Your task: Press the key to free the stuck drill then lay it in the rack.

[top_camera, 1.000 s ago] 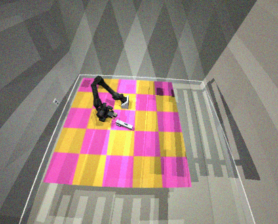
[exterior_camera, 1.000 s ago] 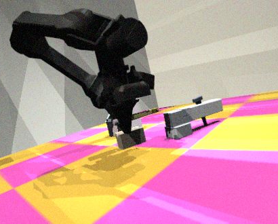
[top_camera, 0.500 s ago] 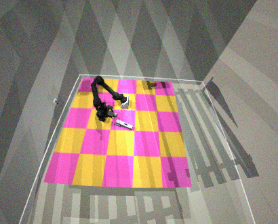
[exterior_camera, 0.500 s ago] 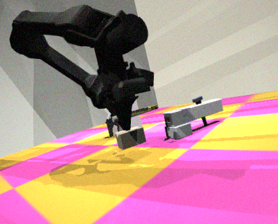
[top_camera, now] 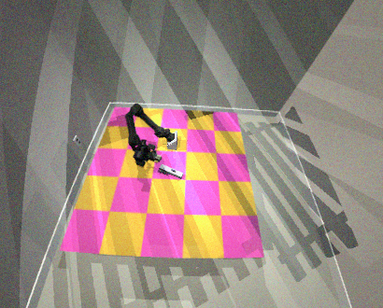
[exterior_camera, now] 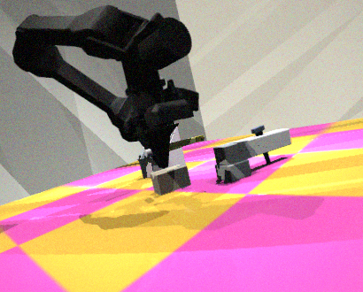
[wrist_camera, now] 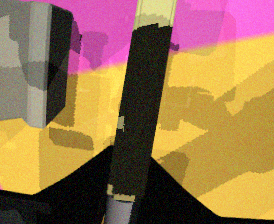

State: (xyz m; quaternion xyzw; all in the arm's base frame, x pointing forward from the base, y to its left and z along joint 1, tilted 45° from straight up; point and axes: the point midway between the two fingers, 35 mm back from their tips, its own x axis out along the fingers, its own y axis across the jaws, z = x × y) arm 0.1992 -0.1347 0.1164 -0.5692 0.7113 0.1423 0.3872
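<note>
The grey-brown block lies 60 mm to the left of my gripper tip, 50 mm behind it and 40 mm below it. Also, from my gripper tip: dark key (200 mm to the left, 90 mm ahead, 10 mm below); then housing block (180 mm to the left, 80 mm ahead, 20 mm below); then drill (30 mm to the left, 30 mm above, 10 mm ahead).
</note>
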